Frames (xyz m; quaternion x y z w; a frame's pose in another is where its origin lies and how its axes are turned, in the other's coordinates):
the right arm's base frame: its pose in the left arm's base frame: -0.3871 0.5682 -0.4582 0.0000 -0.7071 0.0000 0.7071
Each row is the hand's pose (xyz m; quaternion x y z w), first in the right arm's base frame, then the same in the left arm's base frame.
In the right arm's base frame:
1: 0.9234 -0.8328 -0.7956 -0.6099 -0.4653 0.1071 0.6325
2: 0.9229 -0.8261 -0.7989 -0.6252 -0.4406 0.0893 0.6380
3: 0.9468 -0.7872 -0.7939 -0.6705 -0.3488 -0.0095 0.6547
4: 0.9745 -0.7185 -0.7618 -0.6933 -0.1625 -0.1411 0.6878
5: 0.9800 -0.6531 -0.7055 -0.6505 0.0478 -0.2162 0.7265
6: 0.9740 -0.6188 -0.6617 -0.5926 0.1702 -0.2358 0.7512
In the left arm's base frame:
1: 0.4085 -0.2646 0.4652 -0.5070 -0.7763 -0.3555 0.1182
2: 0.4118 -0.2579 0.4647 -0.5052 -0.7627 -0.3789 0.1396
3: 0.4068 -0.2190 0.4886 -0.4674 -0.7096 -0.4808 0.2163
4: 0.3747 -0.1503 0.5163 -0.3905 -0.6012 -0.5900 0.3714
5: 0.3184 -0.0849 0.5218 -0.3071 -0.4799 -0.6129 0.5475
6: 0.2746 -0.0506 0.5158 -0.2523 -0.4108 -0.5858 0.6515

